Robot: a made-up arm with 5 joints. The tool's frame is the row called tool. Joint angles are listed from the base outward. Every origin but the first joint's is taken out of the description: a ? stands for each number. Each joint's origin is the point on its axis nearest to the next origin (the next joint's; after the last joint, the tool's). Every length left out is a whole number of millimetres.
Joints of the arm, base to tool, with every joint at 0 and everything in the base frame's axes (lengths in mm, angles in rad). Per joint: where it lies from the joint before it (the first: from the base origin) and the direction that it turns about. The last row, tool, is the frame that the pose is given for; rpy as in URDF.
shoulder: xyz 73 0 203 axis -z
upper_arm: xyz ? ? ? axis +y
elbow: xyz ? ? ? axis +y
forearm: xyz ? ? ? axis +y
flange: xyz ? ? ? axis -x
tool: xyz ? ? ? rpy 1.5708 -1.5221 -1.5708
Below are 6 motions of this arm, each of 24 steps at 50 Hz.
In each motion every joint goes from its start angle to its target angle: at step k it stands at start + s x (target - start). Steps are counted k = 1, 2, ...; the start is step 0. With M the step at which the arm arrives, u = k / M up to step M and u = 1 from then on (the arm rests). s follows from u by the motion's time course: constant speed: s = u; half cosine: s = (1 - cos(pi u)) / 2; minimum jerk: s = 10 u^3 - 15 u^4 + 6 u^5.
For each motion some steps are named. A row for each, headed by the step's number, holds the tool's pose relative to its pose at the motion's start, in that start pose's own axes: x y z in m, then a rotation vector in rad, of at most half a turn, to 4 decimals.
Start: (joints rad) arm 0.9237 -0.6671 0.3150 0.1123 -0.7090
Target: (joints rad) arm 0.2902 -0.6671 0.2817 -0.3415 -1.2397
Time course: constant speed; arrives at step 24
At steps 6, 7, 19, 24:
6: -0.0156 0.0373 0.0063 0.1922 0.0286 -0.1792
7: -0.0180 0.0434 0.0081 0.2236 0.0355 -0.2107
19: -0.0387 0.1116 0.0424 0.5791 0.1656 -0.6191
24: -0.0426 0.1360 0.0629 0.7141 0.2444 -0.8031

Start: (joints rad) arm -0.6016 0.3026 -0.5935 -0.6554 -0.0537
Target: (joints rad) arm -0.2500 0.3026 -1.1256 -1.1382 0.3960
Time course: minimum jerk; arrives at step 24
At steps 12, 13, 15, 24:
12: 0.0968 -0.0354 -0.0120 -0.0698 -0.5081 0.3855
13: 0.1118 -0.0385 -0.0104 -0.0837 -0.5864 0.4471
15: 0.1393 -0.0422 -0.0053 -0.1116 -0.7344 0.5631
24: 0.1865 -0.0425 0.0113 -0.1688 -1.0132 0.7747

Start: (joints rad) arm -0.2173 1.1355 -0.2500 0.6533 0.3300
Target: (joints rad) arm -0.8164 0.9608 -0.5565 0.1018 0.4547
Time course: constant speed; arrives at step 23
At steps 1, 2, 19, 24:
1: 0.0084 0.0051 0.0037 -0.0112 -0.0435 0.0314
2: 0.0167 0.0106 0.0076 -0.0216 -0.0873 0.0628
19: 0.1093 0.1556 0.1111 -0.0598 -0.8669 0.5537
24: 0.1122 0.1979 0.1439 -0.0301 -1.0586 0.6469

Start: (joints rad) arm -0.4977 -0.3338 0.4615 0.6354 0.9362
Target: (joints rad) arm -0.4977 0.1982 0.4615 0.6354 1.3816
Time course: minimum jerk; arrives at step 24
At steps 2, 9, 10, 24:
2: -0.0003 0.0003 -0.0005 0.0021 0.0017 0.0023
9: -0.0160 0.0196 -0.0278 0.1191 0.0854 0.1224
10: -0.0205 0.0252 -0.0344 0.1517 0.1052 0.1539
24: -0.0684 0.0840 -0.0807 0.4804 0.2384 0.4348

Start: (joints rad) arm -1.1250 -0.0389 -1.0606 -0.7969 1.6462
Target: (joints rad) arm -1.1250 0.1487 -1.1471 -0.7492 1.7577
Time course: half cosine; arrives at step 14
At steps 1, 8, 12, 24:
1: 0.0000 0.0006 0.0003 0.0019 -0.0001 0.0014
8: 0.0008 0.0284 0.0166 0.0908 -0.0055 0.0681
12: 0.0012 0.0434 0.0270 0.1410 -0.0113 0.1058
24: 0.0012 0.0456 0.0285 0.1484 -0.0123 0.1113

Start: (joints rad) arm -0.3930 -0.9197 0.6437 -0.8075 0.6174
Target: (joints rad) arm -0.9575 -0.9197 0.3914 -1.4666 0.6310
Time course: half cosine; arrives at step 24
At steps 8, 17, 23, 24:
8: 0.0399 0.0000 -0.0042 -0.0794 -0.2193 -0.1283
17: 0.1132 -0.0245 0.0069 -0.3441 -0.6349 -0.4504
23: 0.1305 -0.0387 0.0154 -0.4638 -0.7507 -0.5684
24: 0.1308 -0.0391 0.0156 -0.4666 -0.7531 -0.5711

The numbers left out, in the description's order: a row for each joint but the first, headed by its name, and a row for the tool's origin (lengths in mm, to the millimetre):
upper_arm: 20 16 0
elbow: 29 0 115
forearm: 198 0 8
flange: 93 0 0
tool: 0 0 0

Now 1 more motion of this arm.
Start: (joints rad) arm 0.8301 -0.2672 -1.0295 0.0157 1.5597
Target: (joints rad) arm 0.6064 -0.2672 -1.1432 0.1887 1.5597
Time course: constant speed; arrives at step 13
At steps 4, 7, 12, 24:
4: 0.0062 -0.0061 0.0009 0.0194 -0.0191 -0.0658
7: 0.0103 -0.0109 0.0018 0.0340 -0.0343 -0.1149
12: 0.0161 -0.0193 0.0038 0.0583 -0.0610 -0.1962
24: 0.0171 -0.0210 0.0042 0.0631 -0.0666 -0.2124

